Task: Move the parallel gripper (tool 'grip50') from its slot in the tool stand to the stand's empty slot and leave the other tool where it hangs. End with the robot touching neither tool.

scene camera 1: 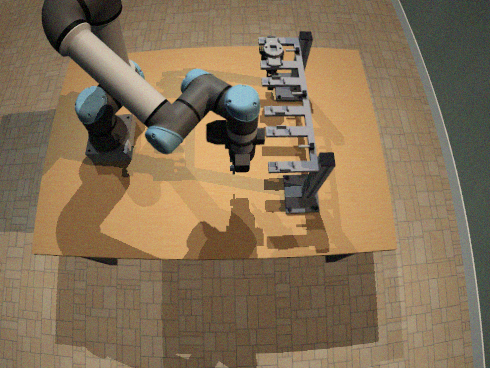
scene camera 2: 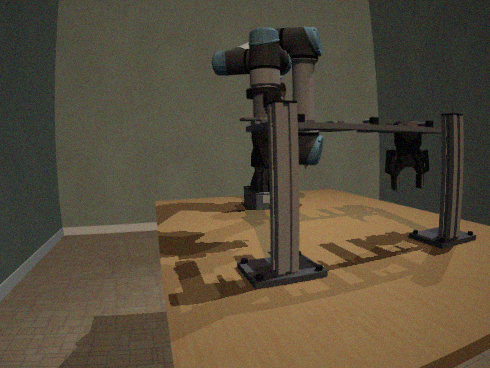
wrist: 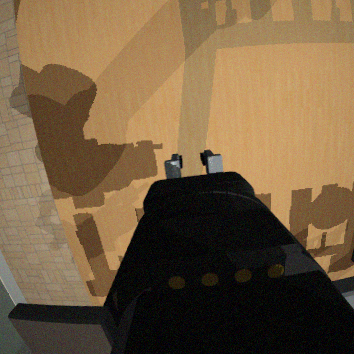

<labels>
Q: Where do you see a parallel gripper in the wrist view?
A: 209,229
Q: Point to an adaptive gripper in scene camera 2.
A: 407,144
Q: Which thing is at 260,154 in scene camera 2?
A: A parallel gripper.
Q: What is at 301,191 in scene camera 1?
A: A tool stand.
</labels>
